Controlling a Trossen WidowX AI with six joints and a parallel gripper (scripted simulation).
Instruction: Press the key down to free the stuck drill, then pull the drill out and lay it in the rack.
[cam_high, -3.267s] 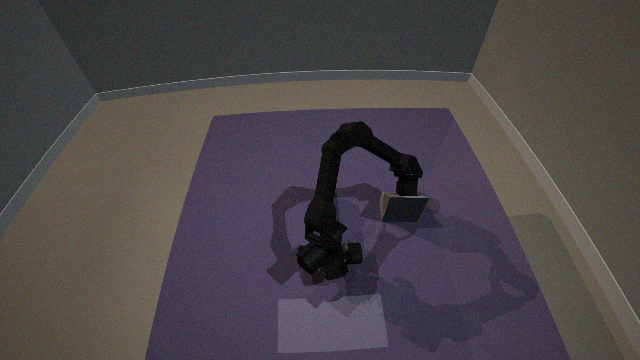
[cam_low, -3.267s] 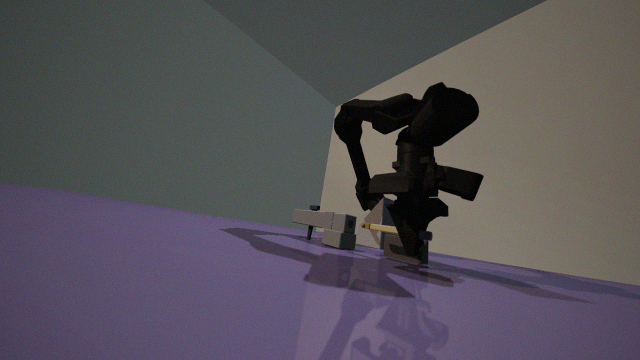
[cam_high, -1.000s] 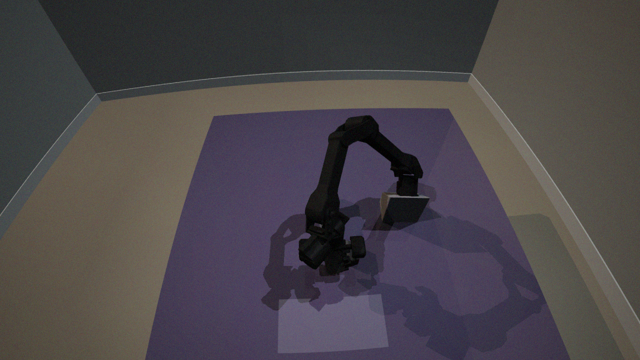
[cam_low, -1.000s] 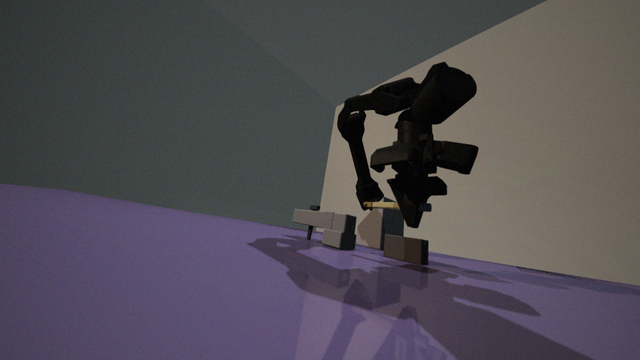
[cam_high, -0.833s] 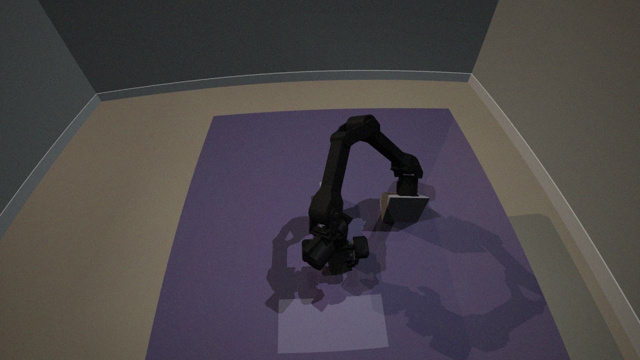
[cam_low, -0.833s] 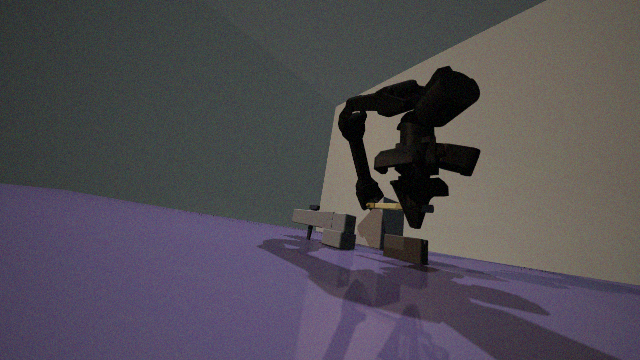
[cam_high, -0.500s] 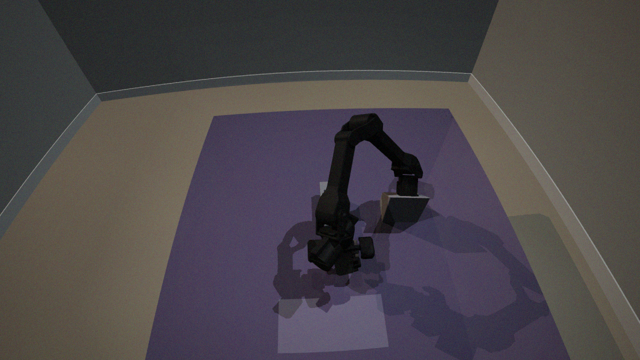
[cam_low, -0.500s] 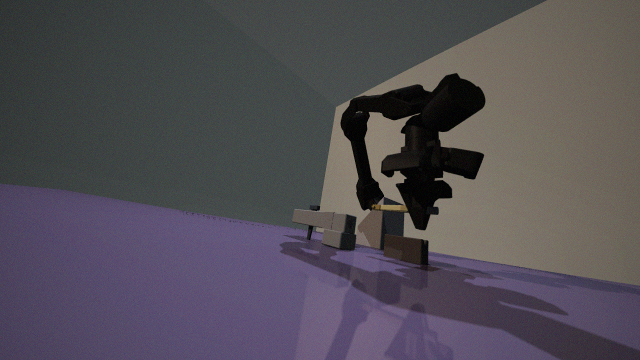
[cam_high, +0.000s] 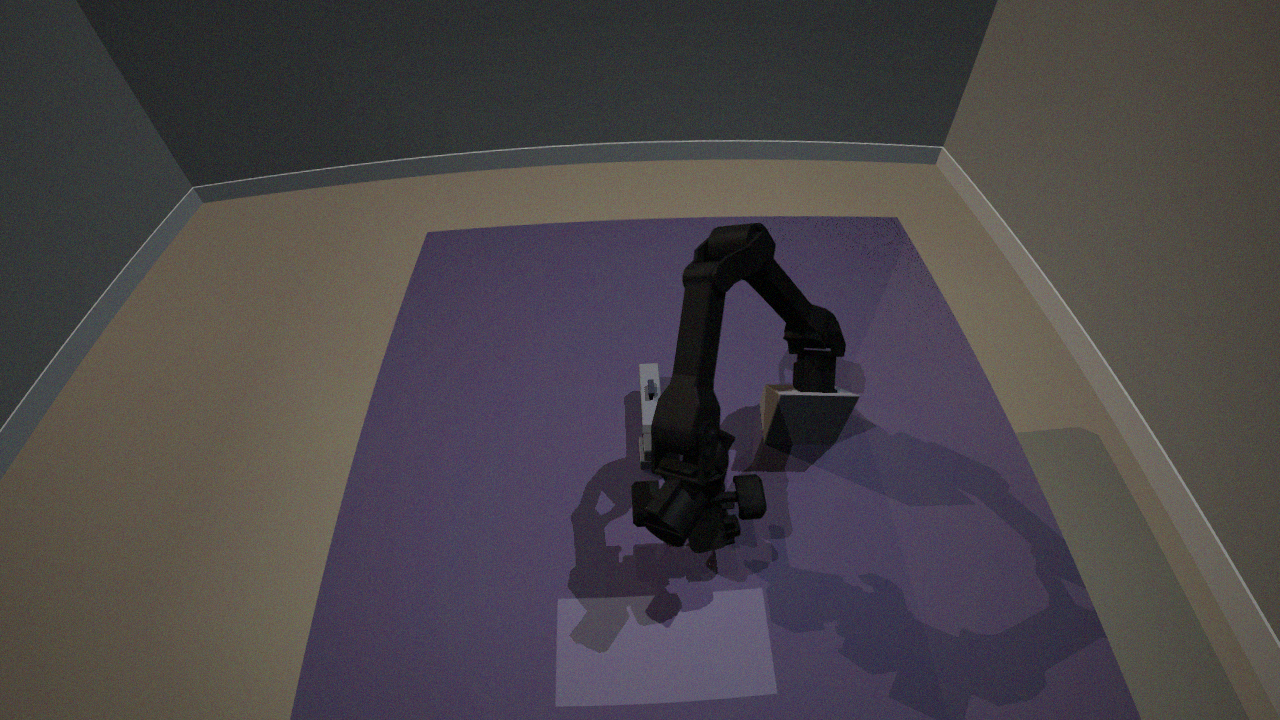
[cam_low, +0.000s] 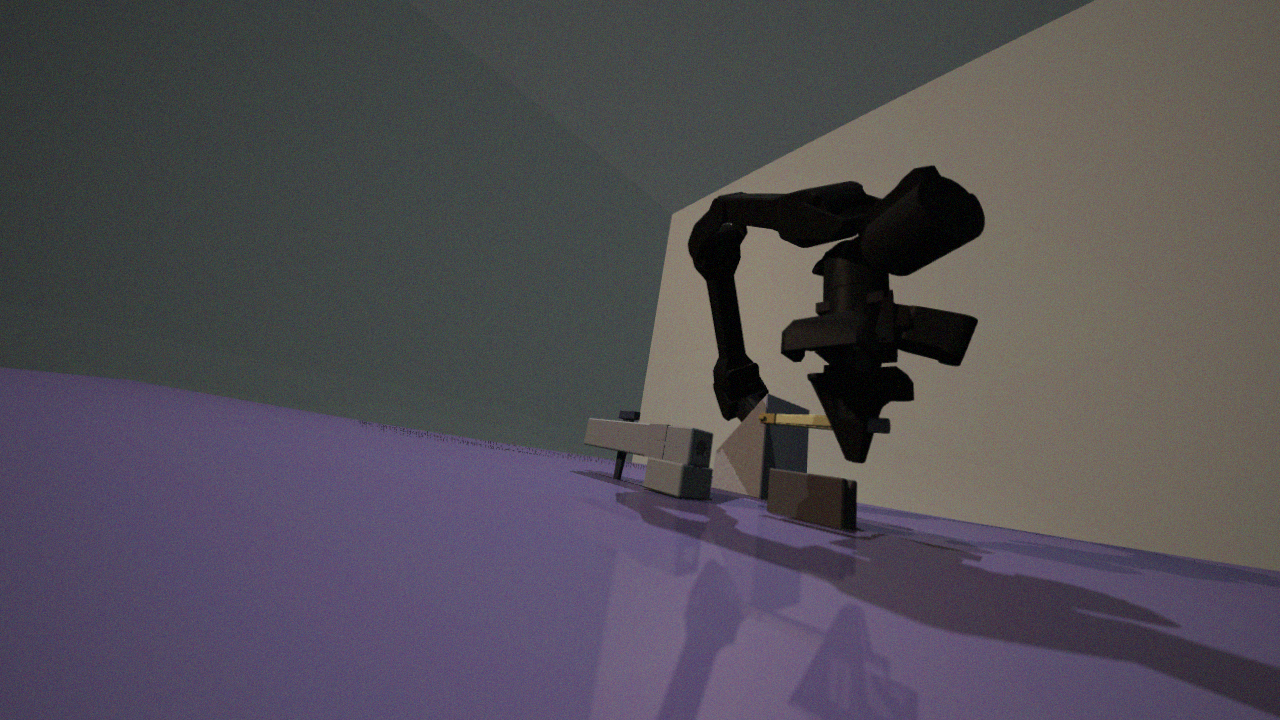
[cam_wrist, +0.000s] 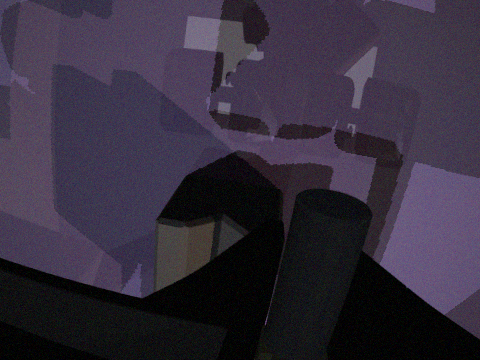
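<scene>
The drill lies 10 mm ahead of my gripper tip, 40 mm to the right of it and 30 mm above it. The rest, counted from my gripper tip: rack: 20 mm behind, 50 mm to the right, 40 mm below; small dark key: 90 mm ahead, 230 mm to the right; grey housing: 80 mm ahead, 200 mm to the right, 10 mm below.
</scene>
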